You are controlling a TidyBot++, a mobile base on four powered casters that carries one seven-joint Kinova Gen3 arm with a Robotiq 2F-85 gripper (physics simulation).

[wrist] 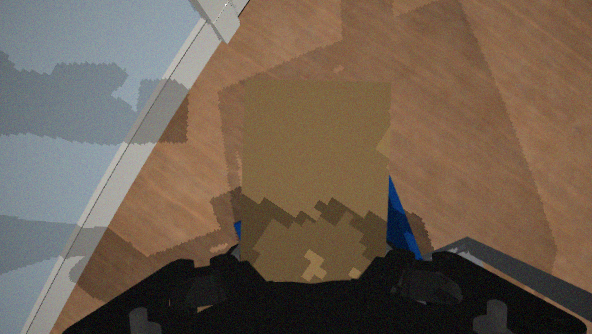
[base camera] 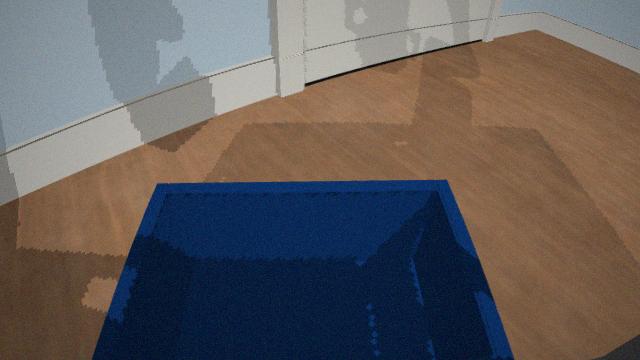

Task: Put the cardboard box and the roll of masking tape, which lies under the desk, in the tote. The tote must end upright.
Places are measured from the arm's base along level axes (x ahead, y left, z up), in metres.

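Pixels of known places: gripper, fingertip midpoint: (wrist: 310, 249).
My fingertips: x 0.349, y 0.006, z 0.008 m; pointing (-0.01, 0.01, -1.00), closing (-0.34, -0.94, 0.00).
Note:
Ahead of a thing's pixels: the offset from my fingertips to its top centre. "spot": to the spot under its first point. Level surfaces: height alone.
The blue tote {dy +0.001, dx -0.099, dz -0.284 m} (base camera: 300, 188) (wrist: 399, 220) stands upright on the floor, close in front of the base in the base camera view. The part of its inside that shows there holds no box or tape; its near end is cut off. My gripper (wrist: 310, 249) is shut on the cardboard box {dy -0.018, dx +0.039, dz +0.042 m} (wrist: 316, 145), which fills the middle of the wrist view. The box is held above the tote and hides most of it, with parts of the tote's blue wall showing at the box's left and right. The roll of masking tape and the desk do not show in either view.
A blue wall with a white baseboard (base camera: 240, 92) (wrist: 150, 117) runs along the left. A white door (base camera: 385, 40) with its frame {spot: dy +0.025, dx +0.405, dz -0.303 m} (base camera: 291, 50) stands beyond the tote. Shadows fall on the wooden floor {dz -0.404 m} (base camera: 550, 90). A grey edge of the base (wrist: 530, 270) shows at the lower right.

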